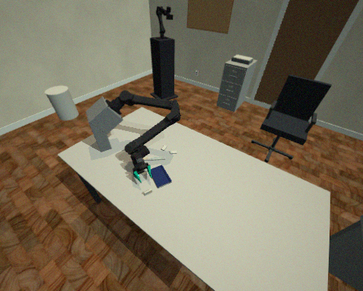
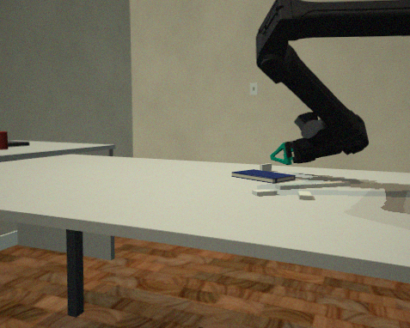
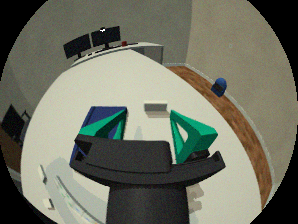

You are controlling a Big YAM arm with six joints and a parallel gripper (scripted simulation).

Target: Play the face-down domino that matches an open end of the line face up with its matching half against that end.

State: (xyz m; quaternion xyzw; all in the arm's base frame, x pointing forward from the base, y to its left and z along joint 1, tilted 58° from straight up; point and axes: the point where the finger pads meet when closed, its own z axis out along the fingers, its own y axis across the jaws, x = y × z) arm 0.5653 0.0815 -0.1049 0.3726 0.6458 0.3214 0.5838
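Right now the white domino is 6 cm ahead of my hand, 2 cm to the right of it and 4 cm below it. From my hand the other things lie so: book (10 cm to the left, 5 cm below).
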